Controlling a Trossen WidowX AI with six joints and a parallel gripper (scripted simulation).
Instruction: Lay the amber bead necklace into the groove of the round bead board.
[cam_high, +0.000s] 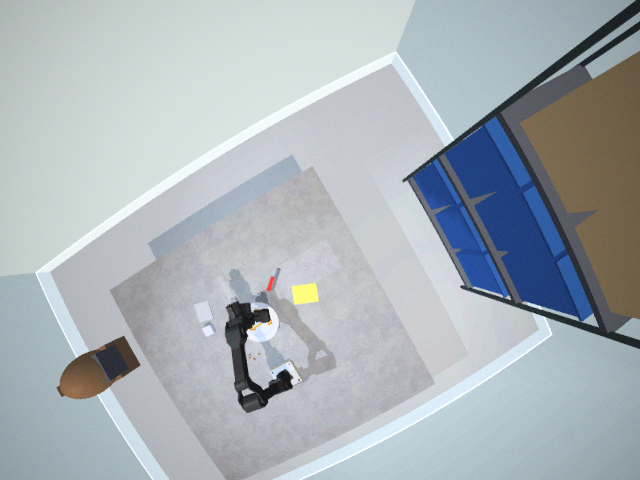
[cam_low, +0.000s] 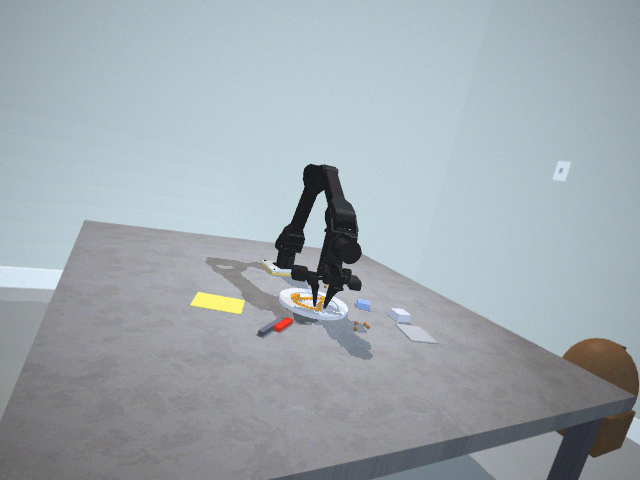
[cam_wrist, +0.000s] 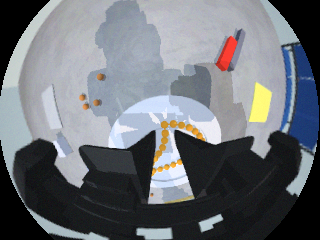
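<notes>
Right now the round white bead board is 5 cm behind my gripper tip, 2 cm to the left of it and 1 cm below it. Round my gripper tip: white block: 25 cm to the left, 8 cm ahead; then blue block: 19 cm to the left, 1 cm below, 1 cm behind; then grey tool: 17 cm to the right, 6 cm ahead, 1 cm below.
</notes>
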